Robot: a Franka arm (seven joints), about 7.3 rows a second.
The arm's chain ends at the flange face. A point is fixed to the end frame.
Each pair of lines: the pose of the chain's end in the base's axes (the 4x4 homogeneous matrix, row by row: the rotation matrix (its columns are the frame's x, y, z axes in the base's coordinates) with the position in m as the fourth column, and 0 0 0 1 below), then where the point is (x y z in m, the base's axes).
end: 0.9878, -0.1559, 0.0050, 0.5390; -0.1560, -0.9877, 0.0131, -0.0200; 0.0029, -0.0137, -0.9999, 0.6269; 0, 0, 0, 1
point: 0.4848 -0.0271 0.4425
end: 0.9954, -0.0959, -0.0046, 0.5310; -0.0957, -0.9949, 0.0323, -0.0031; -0.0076, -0.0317, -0.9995, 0.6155; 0, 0, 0, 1
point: 0.4757 -0.0100 0.4314
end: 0.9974, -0.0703, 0.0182, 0.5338; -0.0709, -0.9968, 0.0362, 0.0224; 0.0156, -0.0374, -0.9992, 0.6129; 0, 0, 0, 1
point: 0.4830 0.0149 0.4275
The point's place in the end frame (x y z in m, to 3 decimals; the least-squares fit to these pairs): -0.053 0.018 0.184
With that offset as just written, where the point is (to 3 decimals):
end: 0.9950, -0.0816, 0.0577, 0.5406; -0.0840, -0.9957, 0.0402, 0.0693; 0.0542, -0.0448, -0.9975, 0.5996; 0, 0, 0, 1
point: 0.497 0.063 0.412
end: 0.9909, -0.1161, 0.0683, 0.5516; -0.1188, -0.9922, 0.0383, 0.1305; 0.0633, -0.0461, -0.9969, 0.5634; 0, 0, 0, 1
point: 0.510 0.126 0.376
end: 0.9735, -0.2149, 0.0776, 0.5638; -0.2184, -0.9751, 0.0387, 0.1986; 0.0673, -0.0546, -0.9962, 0.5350; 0, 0, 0, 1
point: 0.523 0.200 0.347
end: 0.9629, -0.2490, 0.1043, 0.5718; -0.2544, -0.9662, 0.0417, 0.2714; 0.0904, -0.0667, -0.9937, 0.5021; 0, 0, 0, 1
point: 0.535 0.275 0.313
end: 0.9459, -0.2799, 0.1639, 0.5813; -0.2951, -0.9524, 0.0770, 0.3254; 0.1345, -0.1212, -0.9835, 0.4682; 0, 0, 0, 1
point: 0.556 0.338 0.278
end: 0.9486, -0.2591, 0.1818, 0.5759; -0.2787, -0.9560, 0.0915, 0.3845; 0.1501, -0.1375, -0.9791, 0.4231; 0, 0, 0, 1
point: 0.554 0.399 0.233
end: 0.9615, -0.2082, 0.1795, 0.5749; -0.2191, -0.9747, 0.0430, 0.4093; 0.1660, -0.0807, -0.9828, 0.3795; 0, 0, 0, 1
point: 0.553 0.411 0.188
